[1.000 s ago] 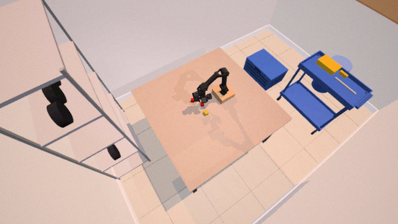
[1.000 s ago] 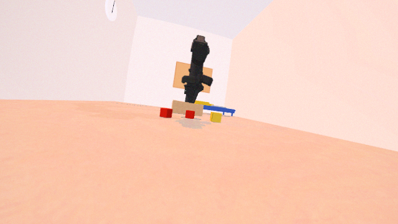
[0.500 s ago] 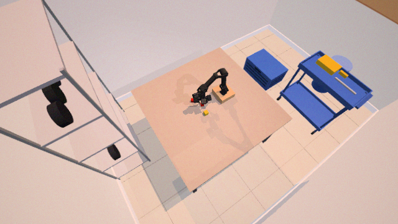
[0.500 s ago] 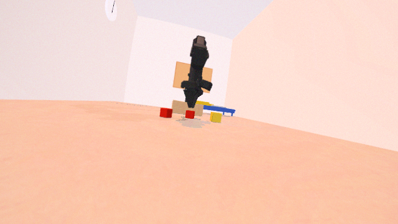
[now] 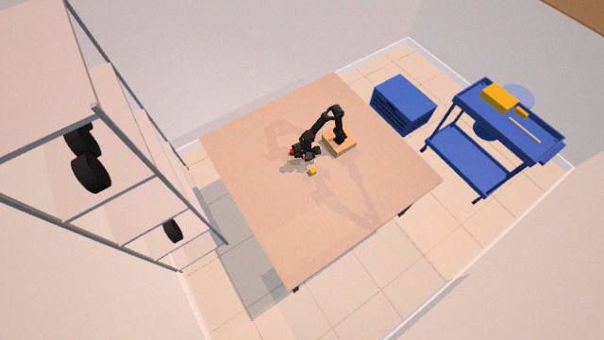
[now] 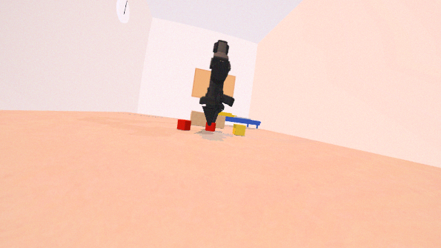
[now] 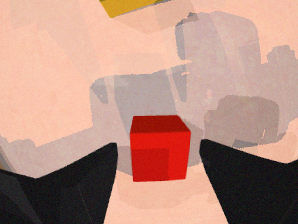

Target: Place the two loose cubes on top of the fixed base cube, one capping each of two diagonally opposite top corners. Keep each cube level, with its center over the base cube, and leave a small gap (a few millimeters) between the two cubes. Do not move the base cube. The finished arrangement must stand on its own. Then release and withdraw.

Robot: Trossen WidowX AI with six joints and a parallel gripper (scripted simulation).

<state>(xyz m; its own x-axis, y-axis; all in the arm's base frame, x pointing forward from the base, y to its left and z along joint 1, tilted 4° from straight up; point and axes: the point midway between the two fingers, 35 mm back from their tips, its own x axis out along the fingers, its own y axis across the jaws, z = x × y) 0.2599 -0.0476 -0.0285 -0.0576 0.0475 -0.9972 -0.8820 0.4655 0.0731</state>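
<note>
My gripper tip is 40 mm short of the yellow cube and 110 mm to the right of it.
</note>
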